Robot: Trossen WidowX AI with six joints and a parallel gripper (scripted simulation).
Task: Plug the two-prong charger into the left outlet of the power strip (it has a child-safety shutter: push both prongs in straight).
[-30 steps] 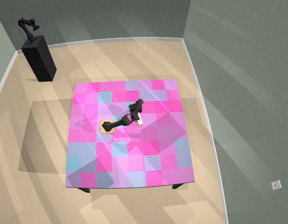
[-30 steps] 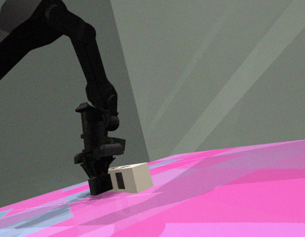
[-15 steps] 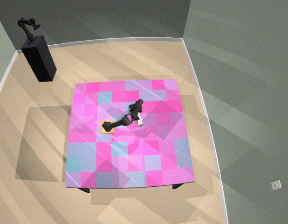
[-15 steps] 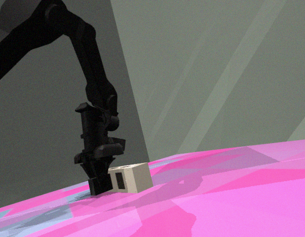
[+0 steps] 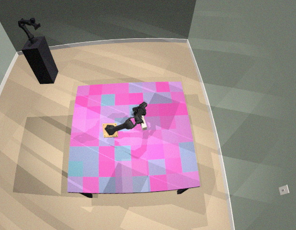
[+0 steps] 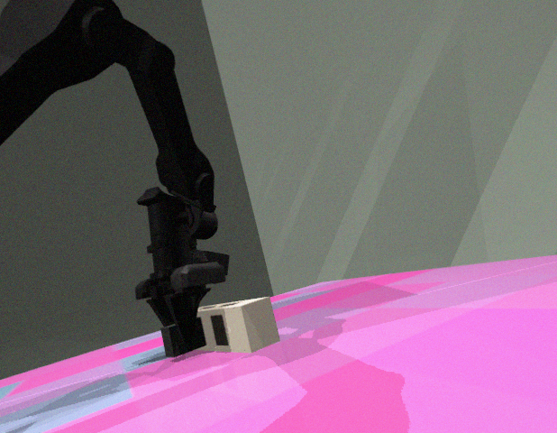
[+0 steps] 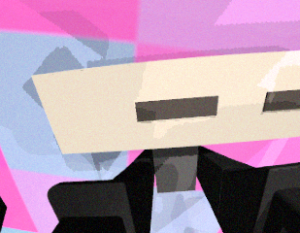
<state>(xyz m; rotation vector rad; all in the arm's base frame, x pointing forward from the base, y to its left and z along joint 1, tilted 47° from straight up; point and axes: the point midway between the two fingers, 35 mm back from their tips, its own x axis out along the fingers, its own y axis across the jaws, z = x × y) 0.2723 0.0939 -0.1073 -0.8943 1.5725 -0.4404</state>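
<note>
The two-prong charger is 2 cm ahead of my gripper tip, 1 cm to the left of it and 1 cm above it.
</note>
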